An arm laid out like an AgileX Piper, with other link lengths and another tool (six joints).
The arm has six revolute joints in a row. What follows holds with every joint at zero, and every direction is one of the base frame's.
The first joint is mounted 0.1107 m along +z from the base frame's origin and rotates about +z.
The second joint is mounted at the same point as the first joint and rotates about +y.
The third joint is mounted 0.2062 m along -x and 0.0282 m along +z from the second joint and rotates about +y.
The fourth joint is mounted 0.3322 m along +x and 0.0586 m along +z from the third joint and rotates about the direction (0.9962, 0, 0.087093).
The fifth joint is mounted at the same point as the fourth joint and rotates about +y.
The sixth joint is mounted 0.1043 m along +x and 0.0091 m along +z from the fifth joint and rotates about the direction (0.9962, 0, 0.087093).
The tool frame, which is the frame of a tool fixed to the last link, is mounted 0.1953 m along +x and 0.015 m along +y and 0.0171 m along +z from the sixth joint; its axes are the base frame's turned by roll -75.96, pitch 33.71 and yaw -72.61 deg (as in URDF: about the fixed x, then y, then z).
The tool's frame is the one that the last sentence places.
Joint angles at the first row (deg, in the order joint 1, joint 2, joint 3, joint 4, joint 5, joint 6):
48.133, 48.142, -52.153, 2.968, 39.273, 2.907
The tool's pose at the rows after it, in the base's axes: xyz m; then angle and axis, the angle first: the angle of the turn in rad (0 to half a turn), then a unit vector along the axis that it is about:
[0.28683 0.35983 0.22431 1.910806 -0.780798 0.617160 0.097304]
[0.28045 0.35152 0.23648 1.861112 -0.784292 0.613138 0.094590]
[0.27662 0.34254 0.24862 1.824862 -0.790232 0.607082 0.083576]
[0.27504 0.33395 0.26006 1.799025 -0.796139 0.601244 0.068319]
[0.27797 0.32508 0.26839 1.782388 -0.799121 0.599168 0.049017]
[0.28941 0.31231 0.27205 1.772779 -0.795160 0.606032 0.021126]
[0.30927 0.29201 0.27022 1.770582 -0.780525 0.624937 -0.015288]
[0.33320 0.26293 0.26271 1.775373 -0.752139 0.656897 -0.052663]
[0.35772 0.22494 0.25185 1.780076 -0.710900 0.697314 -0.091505]
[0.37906 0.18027 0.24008 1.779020 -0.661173 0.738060 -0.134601]
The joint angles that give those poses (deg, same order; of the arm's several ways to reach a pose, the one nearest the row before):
48.133, 41.970, -47.207, 3.679, 37.097, 2.755
48.134, 36.869, -44.091, 3.495, 36.202, 2.600
48.132, 33.007, -42.466, 2.470, 36.289, 2.470
48.116, 30.345, -41.926, 1.022, 36.836, 2.446
47.672, 28.808, -41.865, -0.501, 37.275, 2.445
46.019, 28.039, -41.661, -2.007, 37.210, 2.447
42.686, 27.393, -40.807, -3.194, 36.732, 2.446
37.664, 26.249, -38.977, -3.379, 36.117, 2.444
31.263, 24.220, -36.031, -2.768, 35.148, 2.447
24.144, 21.032, -31.914, -1.911, 33.578, 2.445

